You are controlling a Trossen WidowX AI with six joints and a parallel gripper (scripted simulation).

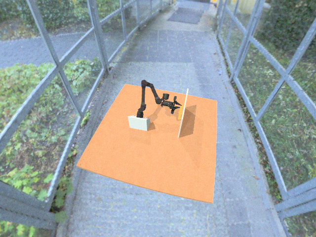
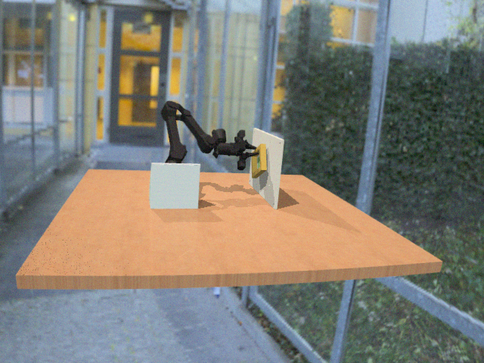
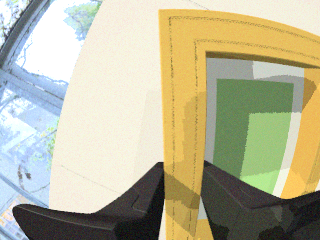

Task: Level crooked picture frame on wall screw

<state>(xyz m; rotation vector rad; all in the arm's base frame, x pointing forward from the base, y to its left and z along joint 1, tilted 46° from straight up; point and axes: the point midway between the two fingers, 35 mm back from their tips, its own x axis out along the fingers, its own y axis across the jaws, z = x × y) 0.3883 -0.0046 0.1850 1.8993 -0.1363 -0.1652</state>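
Now: gripper tip 5 cm above the picture frame and 3 cm to the left of it.
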